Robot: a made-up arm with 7 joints. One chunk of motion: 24 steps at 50 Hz.
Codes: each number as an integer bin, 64 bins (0 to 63) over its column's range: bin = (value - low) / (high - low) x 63, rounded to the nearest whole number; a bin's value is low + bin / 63 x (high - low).
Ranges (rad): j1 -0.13..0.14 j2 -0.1..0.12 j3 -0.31..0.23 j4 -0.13..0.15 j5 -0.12..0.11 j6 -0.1..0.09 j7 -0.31..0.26
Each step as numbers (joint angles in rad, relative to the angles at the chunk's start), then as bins.
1 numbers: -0.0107 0.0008 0.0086 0.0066 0.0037 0.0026 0.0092
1 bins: 28 29 37 31 34 34 35
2 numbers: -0.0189 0.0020 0.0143 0.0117 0.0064 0.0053 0.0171
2 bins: 26 29 38 32 35 35 36
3 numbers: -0.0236 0.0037 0.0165 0.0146 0.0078 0.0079 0.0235
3 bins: 25 30 38 33 35 36 37
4 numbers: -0.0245 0.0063 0.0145 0.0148 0.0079 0.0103 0.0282
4 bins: 25 30 38 33 35 37 37
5 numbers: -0.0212 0.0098 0.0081 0.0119 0.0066 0.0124 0.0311
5 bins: 25 31 37 32 35 37 38
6 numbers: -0.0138 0.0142 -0.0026 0.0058 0.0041 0.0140 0.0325
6 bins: 27 33 36 31 34 38 38
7 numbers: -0.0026 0.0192 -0.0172 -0.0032 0.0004 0.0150 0.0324
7 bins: 30 34 34 29 33 38 38
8 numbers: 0.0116 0.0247 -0.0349 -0.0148 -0.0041 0.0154 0.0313
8 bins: 33 36 32 26 32 38 38
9 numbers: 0.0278 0.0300 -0.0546 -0.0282 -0.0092 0.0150 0.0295
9 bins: 37 37 30 23 30 38 38
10 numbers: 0.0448 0.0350 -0.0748 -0.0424 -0.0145 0.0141 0.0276
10 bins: 41 39 27 20 29 38 37
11 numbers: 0.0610 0.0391 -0.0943 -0.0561 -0.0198 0.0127 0.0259
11 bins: 45 40 25 17 27 37 37
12 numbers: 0.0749 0.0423 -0.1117 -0.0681 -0.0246 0.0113 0.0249
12 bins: 48 41 23 14 26 37 37
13 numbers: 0.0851 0.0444 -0.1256 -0.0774 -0.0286 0.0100 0.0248
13 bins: 50 41 22 12 25 36 37
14 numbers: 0.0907 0.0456 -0.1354 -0.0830 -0.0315 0.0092 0.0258
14 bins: 51 42 20 11 24 36 37
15 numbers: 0.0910 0.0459 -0.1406 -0.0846 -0.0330 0.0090 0.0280
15 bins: 52 42 20 10 24 36 37
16 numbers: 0.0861 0.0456 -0.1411 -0.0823 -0.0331 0.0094 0.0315
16 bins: 50 42 20 11 24 36 38
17 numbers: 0.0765 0.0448 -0.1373 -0.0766 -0.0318 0.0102 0.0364
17 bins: 48 41 20 12 24 37 38
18 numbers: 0.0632 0.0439 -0.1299 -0.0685 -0.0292 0.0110 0.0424
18 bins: 45 41 21 14 25 37 39
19 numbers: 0.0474 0.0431 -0.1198 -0.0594 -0.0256 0.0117 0.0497
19 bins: 41 41 22 16 26 37 40
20 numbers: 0.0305 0.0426 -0.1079 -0.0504 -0.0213 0.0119 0.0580
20 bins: 37 41 24 18 27 37 41
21 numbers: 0.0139 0.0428 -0.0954 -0.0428 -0.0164 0.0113 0.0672
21 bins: 34 41 25 20 28 37 42
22 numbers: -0.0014 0.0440 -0.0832 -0.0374 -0.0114 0.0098 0.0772
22 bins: 30 41 26 21 30 36 43
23 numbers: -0.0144 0.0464 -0.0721 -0.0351 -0.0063 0.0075 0.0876
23 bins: 27 42 28 21 31 36 44
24 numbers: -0.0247 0.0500 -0.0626 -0.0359 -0.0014 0.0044 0.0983
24 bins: 25 43 29 21 32 35 45
